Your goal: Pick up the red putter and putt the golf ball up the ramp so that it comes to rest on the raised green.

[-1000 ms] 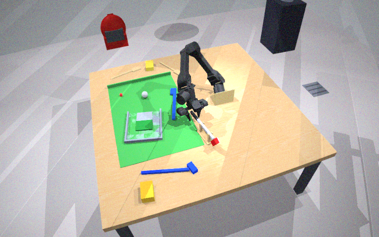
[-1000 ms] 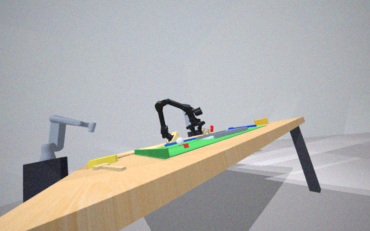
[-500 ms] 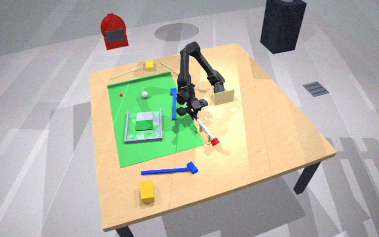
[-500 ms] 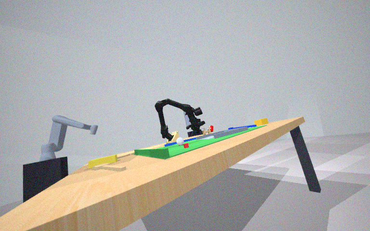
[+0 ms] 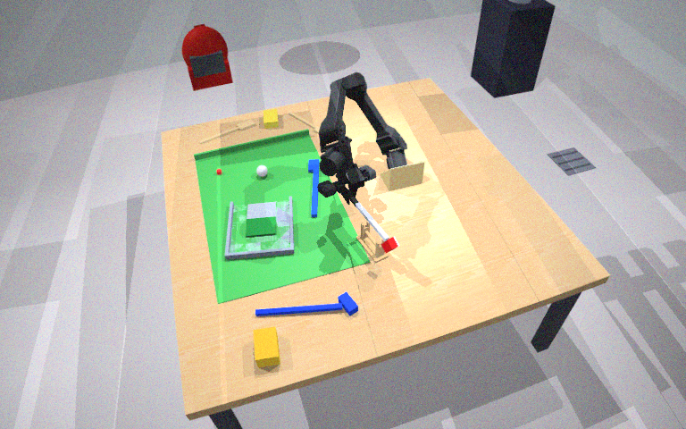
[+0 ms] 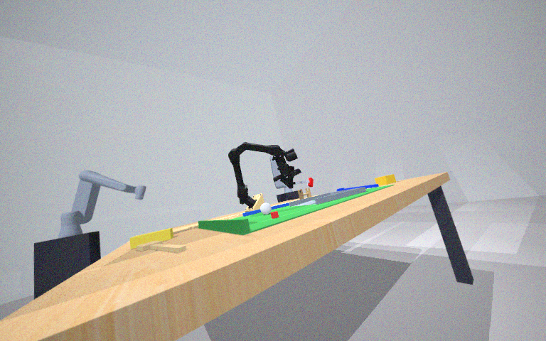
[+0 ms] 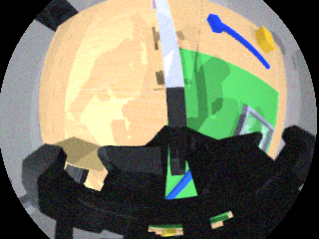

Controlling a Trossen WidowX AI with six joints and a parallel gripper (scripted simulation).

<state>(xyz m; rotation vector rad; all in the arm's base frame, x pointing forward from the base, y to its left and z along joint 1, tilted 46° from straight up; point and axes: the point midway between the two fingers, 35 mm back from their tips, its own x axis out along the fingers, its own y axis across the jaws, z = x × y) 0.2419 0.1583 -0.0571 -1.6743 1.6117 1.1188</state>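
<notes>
My gripper tip is now 30 mm past the red putter, 110 mm to the right of it and 20 mm below it. From my gripper tip the other things lie so: white golf ball: 240 mm ahead, 350 mm to the right, 70 mm below; then wooden rack: 30 mm behind, 130 mm to the left, 60 mm below; then blue putter: 230 mm ahead, 290 mm to the left, 80 mm below.
</notes>
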